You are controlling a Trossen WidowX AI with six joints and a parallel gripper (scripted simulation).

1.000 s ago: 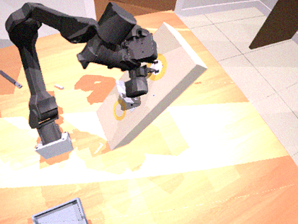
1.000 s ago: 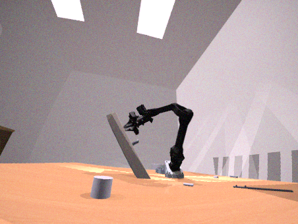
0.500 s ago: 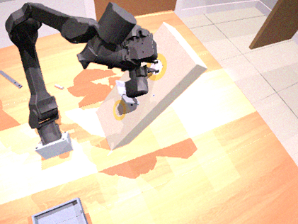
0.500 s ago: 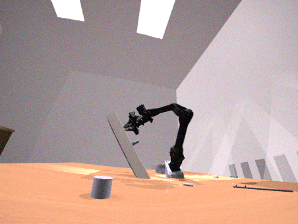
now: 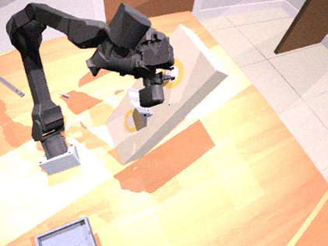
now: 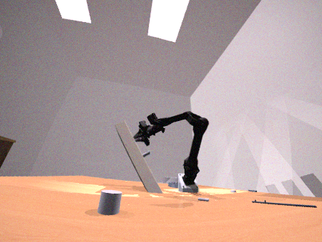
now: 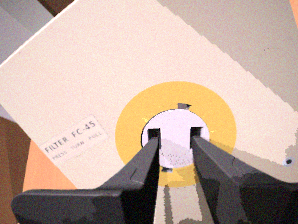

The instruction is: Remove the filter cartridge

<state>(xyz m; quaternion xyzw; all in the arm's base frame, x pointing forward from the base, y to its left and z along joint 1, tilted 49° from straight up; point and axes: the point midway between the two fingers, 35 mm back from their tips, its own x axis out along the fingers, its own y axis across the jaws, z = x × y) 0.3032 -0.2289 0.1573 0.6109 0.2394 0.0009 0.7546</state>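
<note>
My gripper tip is now 1 cm short of the pale round filter cartridge and 1 cm above it. Round my gripper tip: small pale pin (27 cm behind, 30 cm to the left, 27 cm below); grey tray (44 cm behind, 24 cm to the right, 27 cm below).
</note>
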